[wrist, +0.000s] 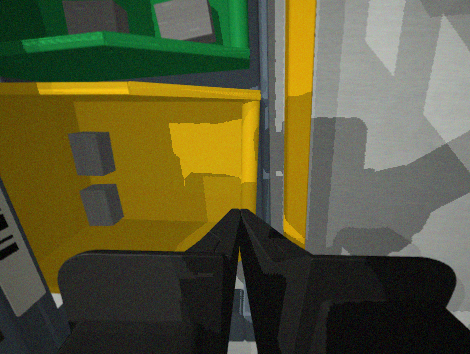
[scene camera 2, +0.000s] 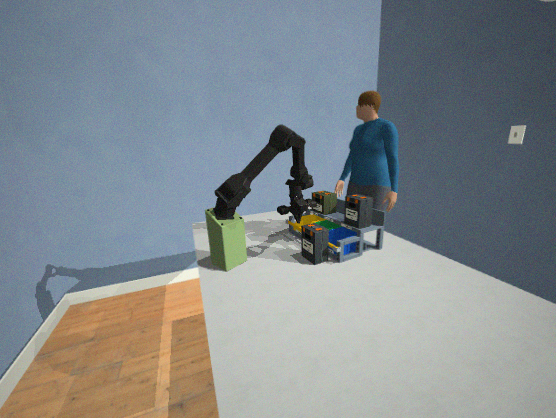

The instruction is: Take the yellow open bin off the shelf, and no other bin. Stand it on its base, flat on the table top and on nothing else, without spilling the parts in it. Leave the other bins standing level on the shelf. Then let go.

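Frame: origin at the arm's base, x up, y right, z ahead, level; millimetres.
Seen in the pictures: gripper, fingertip midpoint: (wrist: 239,216) (scene camera 2: 298,223); arm's base, origin of the base link: (scene camera 2: 223,213).
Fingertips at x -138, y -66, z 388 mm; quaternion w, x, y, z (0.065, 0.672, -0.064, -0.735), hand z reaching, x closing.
Offsets run from my fingertips to a thing's top centre. "spot": to the spot under its first point. Level surfaces: height alone.
The yellow open bin @(dz +56, dx +20, dy +21 mm) (scene camera 2: 311,219) (wrist: 145,155) sits on the shelf (scene camera 2: 380,237) (wrist: 265,200), at the end beside the green bin @(dz +50, dx +20, dy +134 mm) (scene camera 2: 328,225) (wrist: 150,62). Two small grey blocks @(dz +105, dx -37, dy +38 mm) (wrist: 92,154) @(dz +112, dx -37, dy -3 mm) (wrist: 102,205) lie in the yellow bin. The blue bin @(dz +40, dx +20, dy +245 mm) (scene camera 2: 345,234) is on the green bin's other side. My gripper (scene camera 2: 299,220) (wrist: 239,216) points down over the yellow bin's front wall, its fingertips together and nothing between them. The fingers hide the near part of that wall in the wrist view, and I cannot tell whether they touch it.
A dark box with orange marks @(dz -93, dx +71, dy +233 mm) (scene camera 2: 314,244) stands on the table @(dx -61 mm) (scene camera 2: 380,330) in front of the shelf. Another dark box @(dz +118, dx +163, dy +257 mm) (scene camera 2: 358,211) and a green box @(dz +138, dx +138, dy +27 mm) (scene camera 2: 325,202) are farther back. A yellow strip @(spot: dz -33, dx +4, dy +54 mm) (wrist: 299,100) runs along the shelf's front. A person (scene camera 2: 374,150) stands behind the table.
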